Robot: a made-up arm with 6 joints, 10 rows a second.
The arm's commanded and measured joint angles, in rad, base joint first. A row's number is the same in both.
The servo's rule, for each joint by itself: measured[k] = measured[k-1] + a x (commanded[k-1-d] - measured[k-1]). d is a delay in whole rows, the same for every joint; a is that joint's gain. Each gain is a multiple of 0.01, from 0.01 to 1. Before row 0 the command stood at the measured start. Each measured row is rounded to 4 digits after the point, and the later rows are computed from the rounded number. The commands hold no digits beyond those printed.
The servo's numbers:
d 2
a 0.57 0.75 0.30 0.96 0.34 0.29
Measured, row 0: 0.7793, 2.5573, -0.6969, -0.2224, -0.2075, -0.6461
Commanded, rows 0 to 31: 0.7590, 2.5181, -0.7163, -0.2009, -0.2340, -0.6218; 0.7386, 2.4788, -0.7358, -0.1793, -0.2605, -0.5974; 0.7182, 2.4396, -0.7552, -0.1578, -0.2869, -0.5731; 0.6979, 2.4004, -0.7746, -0.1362, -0.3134, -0.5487; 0.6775, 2.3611, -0.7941, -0.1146, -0.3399, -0.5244; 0.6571, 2.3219, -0.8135, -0.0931, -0.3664, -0.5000; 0.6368, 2.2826, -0.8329, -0.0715, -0.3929, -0.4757; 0.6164, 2.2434, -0.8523, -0.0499, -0.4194, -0.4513; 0.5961, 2.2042, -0.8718, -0.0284, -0.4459, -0.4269; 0.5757, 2.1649, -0.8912, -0.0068, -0.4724, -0.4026; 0.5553, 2.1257, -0.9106, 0.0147, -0.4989, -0.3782; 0.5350, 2.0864, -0.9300, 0.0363, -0.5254, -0.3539; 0.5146, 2.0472, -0.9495, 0.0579, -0.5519, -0.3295; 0.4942, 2.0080, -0.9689, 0.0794, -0.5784, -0.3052; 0.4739, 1.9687, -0.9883, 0.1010, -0.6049, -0.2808; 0.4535, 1.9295, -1.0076, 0.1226, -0.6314, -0.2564; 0.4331, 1.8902, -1.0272, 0.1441, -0.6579, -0.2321; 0.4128, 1.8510, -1.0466, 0.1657, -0.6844, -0.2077; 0.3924, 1.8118, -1.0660, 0.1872, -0.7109, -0.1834; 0.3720, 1.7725, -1.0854, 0.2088, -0.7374, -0.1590; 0.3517, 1.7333, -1.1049, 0.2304, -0.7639, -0.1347; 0.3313, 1.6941, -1.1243, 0.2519, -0.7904, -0.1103; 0.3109, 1.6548, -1.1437, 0.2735, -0.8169, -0.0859; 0.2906, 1.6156, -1.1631, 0.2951, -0.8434, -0.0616; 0.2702, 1.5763, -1.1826, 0.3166, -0.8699, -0.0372; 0.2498, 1.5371, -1.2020, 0.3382, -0.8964, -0.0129; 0.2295, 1.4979, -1.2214, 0.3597, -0.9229, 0.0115; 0.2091, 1.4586, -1.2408, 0.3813, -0.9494, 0.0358; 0.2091, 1.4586, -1.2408, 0.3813, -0.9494, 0.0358; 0.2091, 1.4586, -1.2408, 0.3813, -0.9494, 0.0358; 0.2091, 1.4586, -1.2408, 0.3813, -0.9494, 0.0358; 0.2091, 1.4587, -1.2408, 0.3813, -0.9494, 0.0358
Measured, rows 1 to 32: 0.7793, 2.5573, -0.6969, -0.2224, -0.2075, -0.6461; 0.7793, 2.5573, -0.6969, -0.2224, -0.2075, -0.6461; 0.7677, 2.5279, -0.7027, -0.2018, -0.2165, -0.6391; 0.7511, 2.4911, -0.7126, -0.1802, -0.2315, -0.6270; 0.7323, 2.4525, -0.7254, -0.1587, -0.2503, -0.6114; 0.7127, 2.4134, -0.7402, -0.1371, -0.2718, -0.5932; 0.6926, 2.3742, -0.7564, -0.1155, -0.2950, -0.5732; 0.6724, 2.3350, -0.7735, -0.0940, -0.3193, -0.5520; 0.6521, 2.2957, -0.7913, -0.0724, -0.3443, -0.5299; 0.6318, 2.2565, -0.8096, -0.0508, -0.3698, -0.5071; 0.6115, 2.2173, -0.8283, -0.0293, -0.3957, -0.4838; 0.5911, 2.1780, -0.8472, -0.0077, -0.4218, -0.4603; 0.5707, 2.1388, -0.8662, 0.0138, -0.4480, -0.4365; 0.5504, 2.0995, -0.8853, 0.0354, -0.4743, -0.4125; 0.5300, 2.0603, -0.9046, 0.0570, -0.5007, -0.3884; 0.5096, 2.0211, -0.9239, 0.0785, -0.5271, -0.3643; 0.4893, 1.9818, -0.9432, 0.1001, -0.5536, -0.3401; 0.4689, 1.9426, -0.9625, 0.1217, -0.5801, -0.3158; 0.4485, 1.9033, -0.9819, 0.1432, -0.6066, -0.2915; 0.4282, 1.8641, -1.0013, 0.1648, -0.6331, -0.2672; 0.4078, 1.8249, -1.0207, 0.1863, -0.6596, -0.2429; 0.3874, 1.7856, -1.0401, 0.2079, -0.6861, -0.2186; 0.3671, 1.7464, -1.0595, 0.2295, -0.7126, -0.1943; 0.3467, 1.7072, -1.0789, 0.2510, -0.7391, -0.1699; 0.3263, 1.6679, -1.0983, 0.2726, -0.7656, -0.1455; 0.3060, 1.6287, -1.1177, 0.2942, -0.7921, -0.1212; 0.2856, 1.5894, -1.1372, 0.3157, -0.8186, -0.0968; 0.2652, 1.5502, -1.1566, 0.3373, -0.8451, -0.0725; 0.2449, 1.5110, -1.1760, 0.3588, -0.8716, -0.0481; 0.2245, 1.4717, -1.1954, 0.3804, -0.8981, -0.0238; 0.2157, 1.4619, -1.2090, 0.3813, -0.9155, -0.0065; 0.2119, 1.4594, -1.2185, 0.3813, -0.9270, 0.0058
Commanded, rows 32 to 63: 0.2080, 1.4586, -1.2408, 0.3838, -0.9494, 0.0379; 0.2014, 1.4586, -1.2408, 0.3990, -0.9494, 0.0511; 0.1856, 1.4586, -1.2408, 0.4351, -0.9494, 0.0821; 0.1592, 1.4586, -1.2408, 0.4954, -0.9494, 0.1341; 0.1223, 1.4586, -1.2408, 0.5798, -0.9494, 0.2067; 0.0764, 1.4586, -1.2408, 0.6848, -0.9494, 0.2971; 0.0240, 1.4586, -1.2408, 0.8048, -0.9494, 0.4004; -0.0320, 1.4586, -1.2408, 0.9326, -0.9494, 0.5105; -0.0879, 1.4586, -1.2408, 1.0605, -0.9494, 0.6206; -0.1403, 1.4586, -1.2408, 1.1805, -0.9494, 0.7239; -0.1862, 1.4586, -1.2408, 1.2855, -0.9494, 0.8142; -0.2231, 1.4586, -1.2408, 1.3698, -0.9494, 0.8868; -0.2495, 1.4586, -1.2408, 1.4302, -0.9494, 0.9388; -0.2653, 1.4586, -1.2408, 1.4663, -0.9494, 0.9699; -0.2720, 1.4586, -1.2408, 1.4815, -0.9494, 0.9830; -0.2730, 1.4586, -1.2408, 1.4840, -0.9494, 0.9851; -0.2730, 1.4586, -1.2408, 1.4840, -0.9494, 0.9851; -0.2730, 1.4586, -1.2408, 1.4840, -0.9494, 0.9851; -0.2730, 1.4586, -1.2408, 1.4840, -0.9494, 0.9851; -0.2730, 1.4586, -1.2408, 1.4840, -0.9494, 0.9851; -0.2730, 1.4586, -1.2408, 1.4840, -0.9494, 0.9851; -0.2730, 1.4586, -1.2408, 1.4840, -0.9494, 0.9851; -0.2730, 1.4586, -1.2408, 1.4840, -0.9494, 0.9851; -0.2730, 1.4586, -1.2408, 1.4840, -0.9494, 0.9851; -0.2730, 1.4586, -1.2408, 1.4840, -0.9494, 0.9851; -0.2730, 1.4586, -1.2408, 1.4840, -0.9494, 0.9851; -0.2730, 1.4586, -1.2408, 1.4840, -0.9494, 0.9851; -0.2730, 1.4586, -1.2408, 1.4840, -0.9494, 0.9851; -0.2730, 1.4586, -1.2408, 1.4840, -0.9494, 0.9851; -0.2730, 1.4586, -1.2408, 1.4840, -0.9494, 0.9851; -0.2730, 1.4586, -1.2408, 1.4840, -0.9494, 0.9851; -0.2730, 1.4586, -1.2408, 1.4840, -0.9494, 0.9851
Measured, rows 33 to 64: 0.2103, 1.4588, -1.2252, 0.3813, -0.9346, 0.0145; 0.2096, 1.4587, -1.2299, 0.3813, -0.9396, 0.0207; 0.2087, 1.4586, -1.2332, 0.3837, -0.9429, 0.0257; 0.2045, 1.4586, -1.2355, 0.3984, -0.9451, 0.0331; 0.1937, 1.4586, -1.2371, 0.4336, -0.9466, 0.0473; 0.1740, 1.4586, -1.2382, 0.4929, -0.9476, 0.0725; 0.1445, 1.4586, -1.2390, 0.5763, -0.9482, 0.1114; 0.1057, 1.4586, -1.2395, 0.6805, -0.9486, 0.1653; 0.0591, 1.4586, -1.2399, 0.7998, -0.9489, 0.2335; 0.0072, 1.4586, -1.2402, 0.9273, -0.9491, 0.3138; -0.0470, 1.4586, -1.2404, 1.0552, -0.9492, 0.4028; -0.1002, 1.4586, -1.2405, 1.1755, -0.9493, 0.4959; -0.1492, 1.4586, -1.2406, 1.2811, -0.9493, 0.5882; -0.1913, 1.4586, -1.2407, 1.3663, -0.9493, 0.6748; -0.2245, 1.4586, -1.2407, 1.4276, -0.9493, 0.7514; -0.2478, 1.4586, -1.2407, 1.4648, -0.9493, 0.8148; -0.2616, 1.4586, -1.2407, 1.4808, -0.9493, 0.8636; -0.2681, 1.4586, -1.2407, 1.4839, -0.9493, 0.8988; -0.2709, 1.4586, -1.2407, 1.4840, -0.9493, 0.9238; -0.2721, 1.4586, -1.2407, 1.4840, -0.9493, 0.9416; -0.2726, 1.4586, -1.2407, 1.4840, -0.9493, 0.9542; -0.2728, 1.4586, -1.2407, 1.4840, -0.9493, 0.9632; -0.2729, 1.4586, -1.2407, 1.4840, -0.9493, 0.9696; -0.2730, 1.4586, -1.2407, 1.4840, -0.9493, 0.9741; -0.2730, 1.4586, -1.2407, 1.4840, -0.9493, 0.9773; -0.2730, 1.4586, -1.2407, 1.4840, -0.9493, 0.9796; -0.2730, 1.4586, -1.2407, 1.4840, -0.9493, 0.9812; -0.2730, 1.4586, -1.2407, 1.4840, -0.9493, 0.9823; -0.2730, 1.4586, -1.2407, 1.4840, -0.9493, 0.9831; -0.2730, 1.4586, -1.2407, 1.4840, -0.9493, 0.9837; -0.2730, 1.4586, -1.2407, 1.4840, -0.9493, 0.9841; -0.2730, 1.4586, -1.2407, 1.4840, -0.9493, 0.9844
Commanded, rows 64 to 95: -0.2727, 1.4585, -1.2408, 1.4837, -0.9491, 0.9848; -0.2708, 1.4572, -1.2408, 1.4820, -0.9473, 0.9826; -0.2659, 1.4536, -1.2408, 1.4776, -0.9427, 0.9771; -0.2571, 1.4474, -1.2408, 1.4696, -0.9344, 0.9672; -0.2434, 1.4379, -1.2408, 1.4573, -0.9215, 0.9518; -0.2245, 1.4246, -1.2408, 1.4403, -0.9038, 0.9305; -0.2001, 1.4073, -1.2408, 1.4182, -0.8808, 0.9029; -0.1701, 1.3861, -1.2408, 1.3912, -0.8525, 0.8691; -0.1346, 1.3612, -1.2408, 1.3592, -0.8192, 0.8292; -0.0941, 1.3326, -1.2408, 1.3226, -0.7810, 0.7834; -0.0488, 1.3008, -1.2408, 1.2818, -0.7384, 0.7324; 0.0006, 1.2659, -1.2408, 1.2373, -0.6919, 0.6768; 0.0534, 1.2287, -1.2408, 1.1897, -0.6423, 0.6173; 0.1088, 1.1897, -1.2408, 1.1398, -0.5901, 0.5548; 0.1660, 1.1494, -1.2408, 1.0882, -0.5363, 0.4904; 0.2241, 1.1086, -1.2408, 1.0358, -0.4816, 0.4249; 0.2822, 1.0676, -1.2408, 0.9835, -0.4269, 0.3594; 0.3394, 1.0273, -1.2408, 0.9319, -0.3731, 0.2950; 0.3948, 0.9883, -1.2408, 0.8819, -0.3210, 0.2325; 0.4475, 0.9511, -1.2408, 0.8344, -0.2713, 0.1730; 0.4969, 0.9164, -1.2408, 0.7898, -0.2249, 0.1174; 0.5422, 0.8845, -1.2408, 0.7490, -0.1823, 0.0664; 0.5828, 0.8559, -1.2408, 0.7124, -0.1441, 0.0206; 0.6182, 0.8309, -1.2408, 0.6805, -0.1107, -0.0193; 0.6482, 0.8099, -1.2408, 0.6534, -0.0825, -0.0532; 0.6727, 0.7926, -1.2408, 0.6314, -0.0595, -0.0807; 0.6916, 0.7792, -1.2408, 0.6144, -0.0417, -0.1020; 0.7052, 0.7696, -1.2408, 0.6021, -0.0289, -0.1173; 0.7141, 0.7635, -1.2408, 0.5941, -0.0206, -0.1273; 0.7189, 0.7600, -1.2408, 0.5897, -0.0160, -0.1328; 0.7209, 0.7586, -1.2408, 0.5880, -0.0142, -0.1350; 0.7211, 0.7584, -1.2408, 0.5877, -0.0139, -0.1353
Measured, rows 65 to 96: -0.2730, 1.4586, -1.2407, 1.4840, -0.9493, 0.9846; -0.2730, 1.4586, -1.2407, 1.4840, -0.9493, 0.9847; -0.2728, 1.4585, -1.2407, 1.4837, -0.9492, 0.9847; -0.2717, 1.4575, -1.2407, 1.4821, -0.9486, 0.9841; -0.2684, 1.4546, -1.2407, 1.4778, -0.9466, 0.9821; -0.2620, 1.4492, -1.2407, 1.4699, -0.9425, 0.9778; -0.2514, 1.4407, -1.2407, 1.4578, -0.9354, 0.9703; -0.2361, 1.4286, -1.2407, 1.4410, -0.9247, 0.9588; -0.2156, 1.4126, -1.2407, 1.4191, -0.9098, 0.9426; -0.1897, 1.3927, -1.2407, 1.3923, -0.8903, 0.9213; -0.1583, 1.3691, -1.2407, 1.3605, -0.8661, 0.8946; -0.1217, 1.3417, -1.2407, 1.3241, -0.8372, 0.8624; -0.0801, 1.3110, -1.2407, 1.2835, -0.8036, 0.8247; -0.0341, 1.2772, -1.2407, 1.2391, -0.7656, 0.7818; 0.0158, 1.2408, -1.2407, 1.1917, -0.7237, 0.7341; 0.0688, 1.2025, -1.2407, 1.1419, -0.6783, 0.6821; 0.1242, 1.1627, -1.2407, 1.0903, -0.6300, 0.6265; 0.1811, 1.1221, -1.2407, 1.0380, -0.5795, 0.5680; 0.2387, 1.0812, -1.2407, 0.9857, -0.5276, 0.5075; 0.2961, 1.0408, -1.2407, 0.9341, -0.4751, 0.4459; 0.3524, 1.0014, -1.2407, 0.8840, -0.4227, 0.3840; 0.4066, 0.9637, -1.2407, 0.8364, -0.3712, 0.3228; 0.4581, 0.9282, -1.2407, 0.7917, -0.3215, 0.2632; 0.5060, 0.8954, -1.2407, 0.7507, -0.2742, 0.2061; 0.5498, 0.8658, -1.2407, 0.7139, -0.2300, 0.1523; 0.5888, 0.8396, -1.2407, 0.6818, -0.1894, 0.1025; 0.6227, 0.8173, -1.2407, 0.6545, -0.1531, 0.0573; 0.6512, 0.7988, -1.2407, 0.6323, -0.1213, 0.0173; 0.6742, 0.7841, -1.2407, 0.6151, -0.0942, -0.0173; 0.6919, 0.7732, -1.2407, 0.6026, -0.0720, -0.0463; 0.7046, 0.7659, -1.2407, 0.5944, -0.0545, -0.0698; 0.7128, 0.7615, -1.2407, 0.5899, -0.0414, -0.0881
